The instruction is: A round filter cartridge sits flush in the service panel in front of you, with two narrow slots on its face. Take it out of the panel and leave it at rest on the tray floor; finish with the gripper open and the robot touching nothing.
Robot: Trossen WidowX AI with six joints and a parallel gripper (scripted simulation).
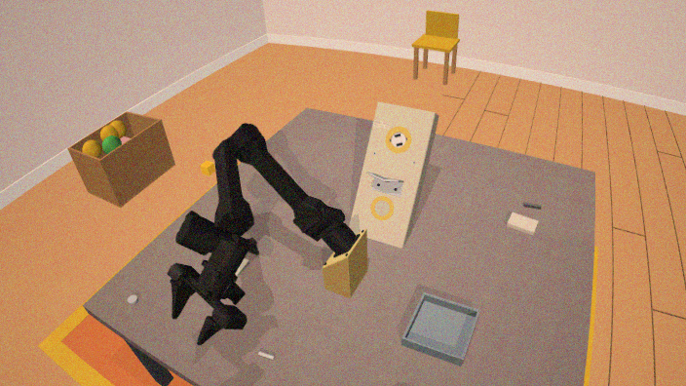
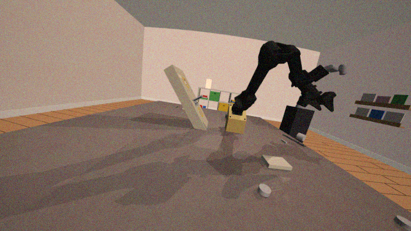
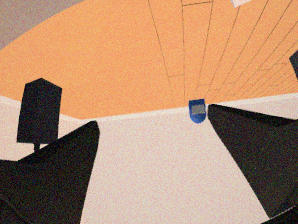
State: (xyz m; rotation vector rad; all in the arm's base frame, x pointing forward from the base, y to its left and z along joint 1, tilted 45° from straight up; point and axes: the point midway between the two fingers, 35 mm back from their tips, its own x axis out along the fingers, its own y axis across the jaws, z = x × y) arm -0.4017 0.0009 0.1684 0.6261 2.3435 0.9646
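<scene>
Now: gripper tip 79 cm short of the round filter cartridge, 12 cm to the left of it and 1 cm below it. Also, from my gripper tip: grey tray: 41 cm to the right, 37 cm ahead, 22 cm below; service panel: 74 cm ahead, 12 cm to the right, 6 cm below; dark pin: 95 cm ahead, 55 cm to the right, 22 cm below.
</scene>
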